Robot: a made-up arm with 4 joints.
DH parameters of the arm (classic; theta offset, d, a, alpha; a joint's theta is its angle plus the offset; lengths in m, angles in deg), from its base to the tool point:
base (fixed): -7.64 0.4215 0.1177 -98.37
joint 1: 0 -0.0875 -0.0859 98.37
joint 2: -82.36 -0.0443 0.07 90
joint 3: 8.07 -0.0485 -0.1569 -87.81
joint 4: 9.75 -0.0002 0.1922 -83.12
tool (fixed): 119.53 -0.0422 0 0
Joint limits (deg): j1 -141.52..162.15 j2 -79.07..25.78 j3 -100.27..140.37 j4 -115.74..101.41
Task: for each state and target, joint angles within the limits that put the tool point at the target. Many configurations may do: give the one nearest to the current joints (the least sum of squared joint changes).
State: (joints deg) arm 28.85 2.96 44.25 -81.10
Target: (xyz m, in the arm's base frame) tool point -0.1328 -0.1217 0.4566
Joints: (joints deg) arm 34.73 9.89 44.52 -63.01
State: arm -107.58 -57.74 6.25 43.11
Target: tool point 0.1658 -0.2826 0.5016
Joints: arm -106.33 -63.81 16.64 60.65
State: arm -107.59 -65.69 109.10 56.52
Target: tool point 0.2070 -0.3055 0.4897
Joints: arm -95.96 -51.41 96.90 62.31
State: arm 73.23 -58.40 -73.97 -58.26
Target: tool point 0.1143 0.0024 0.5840
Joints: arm 93.25 -78.93 -69.97 -46.10
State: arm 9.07 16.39 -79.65 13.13
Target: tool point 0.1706 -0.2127 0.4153
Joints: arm -18.31 -20.52 -80.80 40.87
